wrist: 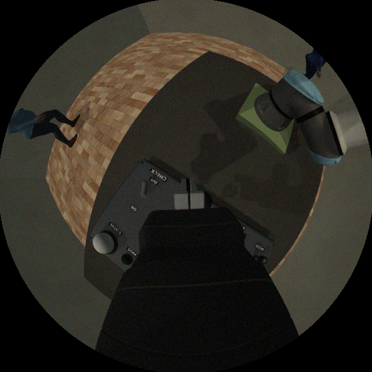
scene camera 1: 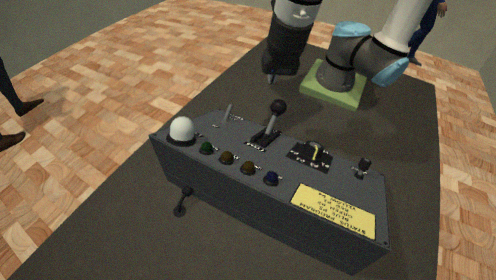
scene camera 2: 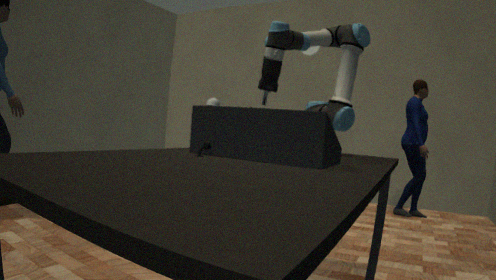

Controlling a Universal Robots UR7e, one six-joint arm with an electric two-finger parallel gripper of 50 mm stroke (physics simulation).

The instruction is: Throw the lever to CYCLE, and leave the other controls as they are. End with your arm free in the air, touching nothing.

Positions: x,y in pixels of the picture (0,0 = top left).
Scene:
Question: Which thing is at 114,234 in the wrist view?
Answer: A grey control panel.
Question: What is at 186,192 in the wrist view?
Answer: My gripper.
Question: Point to a grey control panel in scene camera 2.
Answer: At 300,138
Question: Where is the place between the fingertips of my gripper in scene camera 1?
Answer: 271,80

